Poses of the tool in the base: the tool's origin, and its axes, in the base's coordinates. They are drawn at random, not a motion.
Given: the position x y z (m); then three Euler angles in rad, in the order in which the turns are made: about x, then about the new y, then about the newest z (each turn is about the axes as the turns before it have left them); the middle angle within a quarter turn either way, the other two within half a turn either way.
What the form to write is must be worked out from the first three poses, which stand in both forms.
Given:
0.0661 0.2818 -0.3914 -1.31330 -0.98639 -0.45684
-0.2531 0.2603 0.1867 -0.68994 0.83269 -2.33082
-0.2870 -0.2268 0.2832 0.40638 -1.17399 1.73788
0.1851 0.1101 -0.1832 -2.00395 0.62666 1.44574
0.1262 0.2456 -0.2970 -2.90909 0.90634 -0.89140
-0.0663 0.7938 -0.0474 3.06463 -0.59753 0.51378
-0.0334 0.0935 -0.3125 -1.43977 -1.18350 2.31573
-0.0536 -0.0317 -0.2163 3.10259 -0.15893 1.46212
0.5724 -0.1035 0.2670 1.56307 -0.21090 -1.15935
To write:
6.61 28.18 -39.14 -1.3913 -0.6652 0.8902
-25.31 26.03 18.67 0.0480 -1.0244 -2.6730
-28.70 -22.68 28.32 -1.1955 -0.2515 1.6372
18.51 11.01 -18.32 -2.3312 1.0549 -1.3645
12.62 24.56 -29.70 2.4969 -0.7216 1.0285
-6.63 79.38 -4.74 2.7476 0.4676 -0.6325
-3.34 9.35 -31.25 1.4864 0.9456 -2.0236
-5.36 -3.17 -21.63 2.9794 -0.0216 -1.4635
57.24 -10.35 26.70 1.5520 1.1577 -0.2281

